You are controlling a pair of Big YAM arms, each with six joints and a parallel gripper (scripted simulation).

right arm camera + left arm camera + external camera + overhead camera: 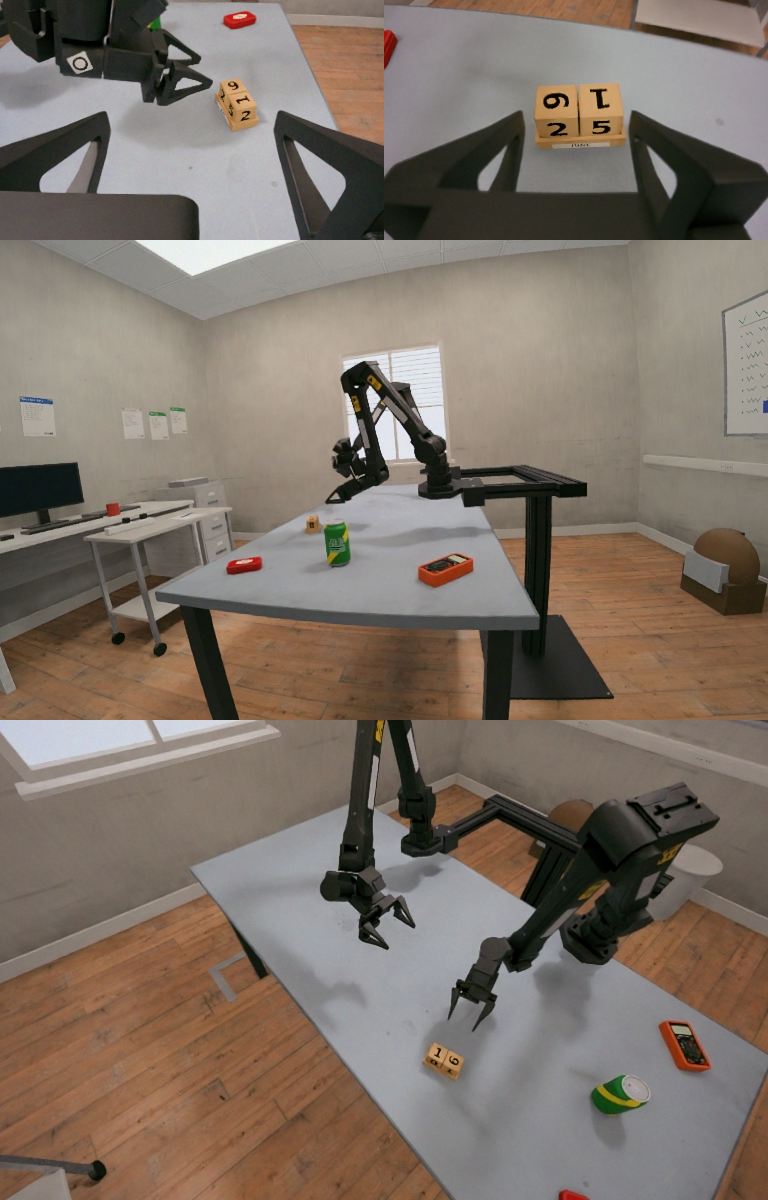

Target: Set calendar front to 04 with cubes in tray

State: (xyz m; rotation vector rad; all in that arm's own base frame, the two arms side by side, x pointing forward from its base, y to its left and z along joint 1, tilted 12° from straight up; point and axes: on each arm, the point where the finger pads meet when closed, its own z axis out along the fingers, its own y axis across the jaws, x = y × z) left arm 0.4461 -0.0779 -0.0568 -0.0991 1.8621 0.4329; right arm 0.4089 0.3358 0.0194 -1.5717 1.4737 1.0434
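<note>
Right now the wooden calendar tray is 10 cm below my left hand, 7 cm ahead of it and 2 cm to the left of it. Also, from my left hand: orange multimeter 44 cm to the left, 43 cm behind, 10 cm below; then red tin 42 cm to the left, 12 cm ahead, 10 cm below; then green can 36 cm to the left, 14 cm behind, 5 cm below.
</note>
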